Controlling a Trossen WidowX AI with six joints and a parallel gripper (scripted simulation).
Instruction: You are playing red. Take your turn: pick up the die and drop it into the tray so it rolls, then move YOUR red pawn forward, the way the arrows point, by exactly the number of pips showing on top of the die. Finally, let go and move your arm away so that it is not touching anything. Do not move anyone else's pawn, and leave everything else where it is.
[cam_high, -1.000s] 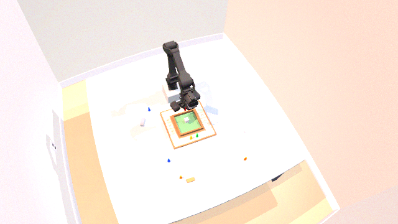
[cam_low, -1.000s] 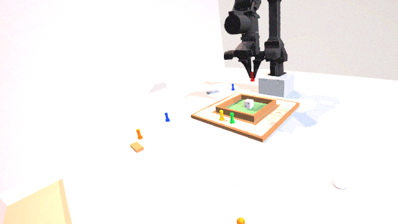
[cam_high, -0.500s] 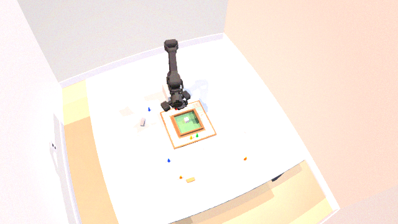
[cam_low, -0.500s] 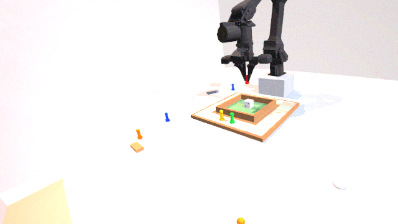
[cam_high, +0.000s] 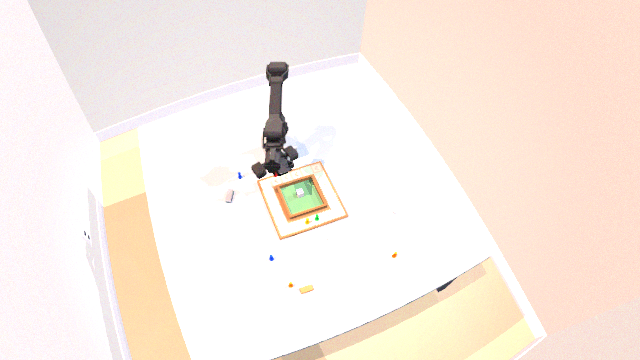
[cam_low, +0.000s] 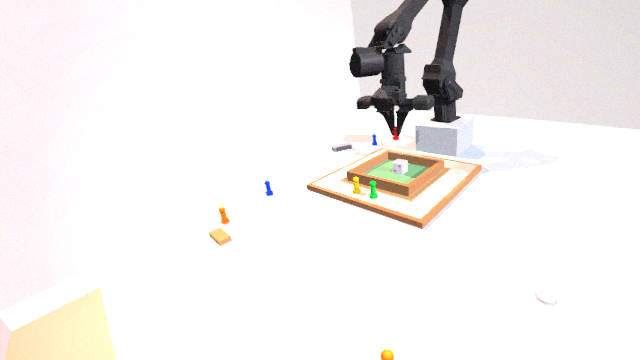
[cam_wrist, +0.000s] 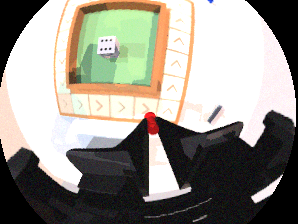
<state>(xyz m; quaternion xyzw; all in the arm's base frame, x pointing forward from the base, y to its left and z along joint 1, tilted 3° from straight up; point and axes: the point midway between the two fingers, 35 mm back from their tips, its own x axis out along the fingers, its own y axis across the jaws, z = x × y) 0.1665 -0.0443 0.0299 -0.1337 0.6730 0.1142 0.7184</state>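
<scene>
My gripper tip is 8 cm short of the die, 8 cm to the right of it and 4 cm above it. Also, from my gripper tip: tray 10 cm ahead, 8 cm to the left, 6 cm below; then red pawn 1 cm above; then yellow pawn 21 cm ahead, 8 cm to the left, 4 cm below.
</scene>
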